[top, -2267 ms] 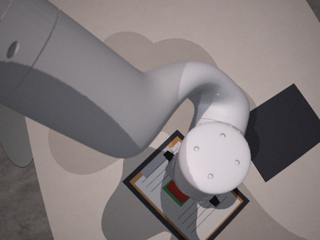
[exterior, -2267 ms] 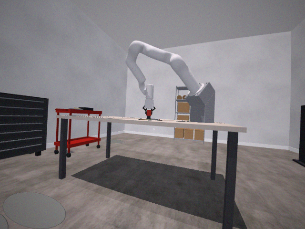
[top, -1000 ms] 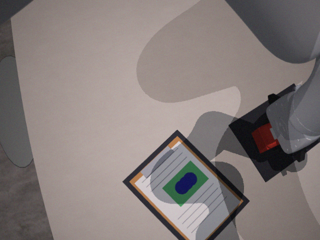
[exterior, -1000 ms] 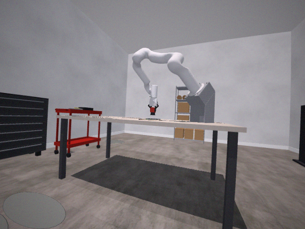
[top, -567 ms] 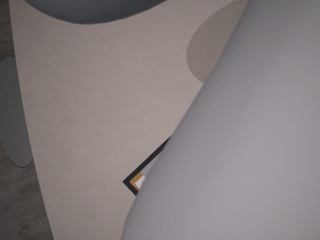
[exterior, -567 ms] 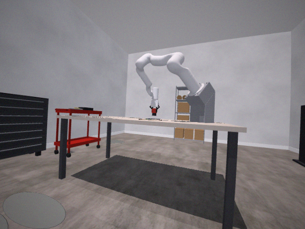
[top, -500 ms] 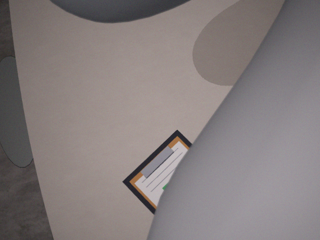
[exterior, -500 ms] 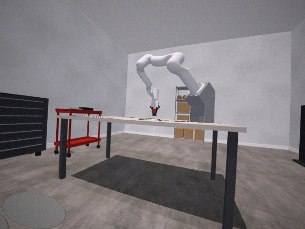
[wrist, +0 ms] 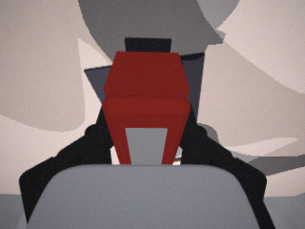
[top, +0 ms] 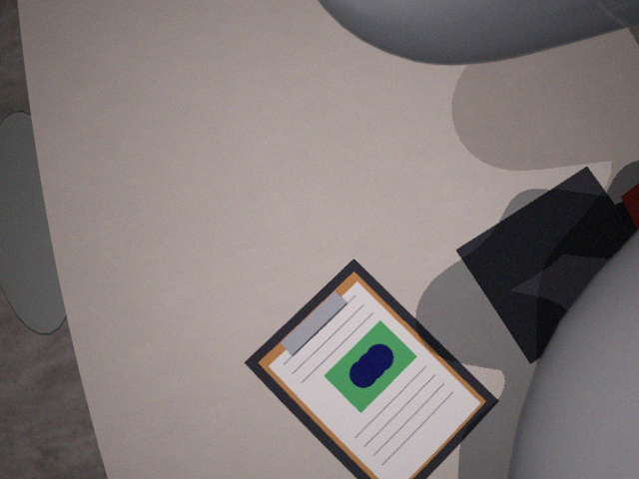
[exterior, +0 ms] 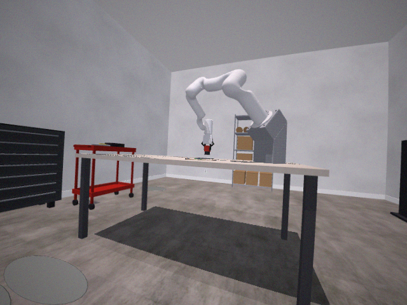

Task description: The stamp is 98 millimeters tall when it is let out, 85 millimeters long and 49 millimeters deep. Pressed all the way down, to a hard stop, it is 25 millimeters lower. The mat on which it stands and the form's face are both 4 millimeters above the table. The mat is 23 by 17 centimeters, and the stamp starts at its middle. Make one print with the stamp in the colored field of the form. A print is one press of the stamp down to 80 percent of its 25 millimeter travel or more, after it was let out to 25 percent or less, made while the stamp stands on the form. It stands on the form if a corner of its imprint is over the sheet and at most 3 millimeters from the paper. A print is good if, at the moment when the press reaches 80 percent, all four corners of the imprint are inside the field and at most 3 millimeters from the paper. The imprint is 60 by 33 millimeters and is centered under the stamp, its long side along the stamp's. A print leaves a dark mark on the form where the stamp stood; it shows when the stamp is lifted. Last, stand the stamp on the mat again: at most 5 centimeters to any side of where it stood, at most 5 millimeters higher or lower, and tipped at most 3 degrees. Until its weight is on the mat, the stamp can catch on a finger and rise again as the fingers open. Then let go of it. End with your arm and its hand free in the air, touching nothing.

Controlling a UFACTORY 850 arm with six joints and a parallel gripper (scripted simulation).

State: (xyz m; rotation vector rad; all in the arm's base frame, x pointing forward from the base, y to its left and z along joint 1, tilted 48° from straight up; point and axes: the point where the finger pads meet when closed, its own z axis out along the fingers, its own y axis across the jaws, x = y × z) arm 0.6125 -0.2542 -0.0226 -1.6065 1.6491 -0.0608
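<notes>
The dark mat is 11 cm to the left of my hand, 10 cm below it and 3 cm behind it. From my hand the other things lie so: form 39 cm to the left, 12 cm behind, 10 cm below; then red stamp 2 cm below; then dark stamp base 5 cm below.
</notes>
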